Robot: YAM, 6 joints.
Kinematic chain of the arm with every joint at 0, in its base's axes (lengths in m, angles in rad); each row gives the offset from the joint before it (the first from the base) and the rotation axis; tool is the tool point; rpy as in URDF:
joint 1: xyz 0 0 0.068 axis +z
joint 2: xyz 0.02 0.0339 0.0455 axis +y
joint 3: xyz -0.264 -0.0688 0 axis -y
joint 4: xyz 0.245 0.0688 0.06 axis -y
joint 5: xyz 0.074 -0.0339 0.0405 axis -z
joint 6: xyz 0.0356 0 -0.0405 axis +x
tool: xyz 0 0 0 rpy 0 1.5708 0
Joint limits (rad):
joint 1: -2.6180..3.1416
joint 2: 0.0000..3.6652
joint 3: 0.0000..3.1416
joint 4: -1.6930..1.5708
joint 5: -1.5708..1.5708
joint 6: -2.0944..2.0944
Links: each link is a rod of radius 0.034 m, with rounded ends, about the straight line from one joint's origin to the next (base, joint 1, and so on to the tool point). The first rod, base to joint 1, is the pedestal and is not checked.
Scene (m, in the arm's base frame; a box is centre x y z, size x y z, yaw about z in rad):
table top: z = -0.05
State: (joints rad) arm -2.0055 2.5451 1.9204 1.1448 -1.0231 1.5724
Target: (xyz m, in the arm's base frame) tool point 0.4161 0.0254 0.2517
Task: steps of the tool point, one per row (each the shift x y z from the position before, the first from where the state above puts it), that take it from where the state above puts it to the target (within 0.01 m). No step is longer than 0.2 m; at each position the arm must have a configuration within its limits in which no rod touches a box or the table.
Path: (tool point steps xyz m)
1: 0.1549 -0.0215 0.0085
2: 0.1501 0.0244 0.0077
3: 0.1321 0.0655 0.0067
4: 0.1030 0.0981 0.0056
5: 0.0666 0.1196 0.0046
6: 0.0268 0.1285 0.0033
7: -0.0123 0.1247 0.0021

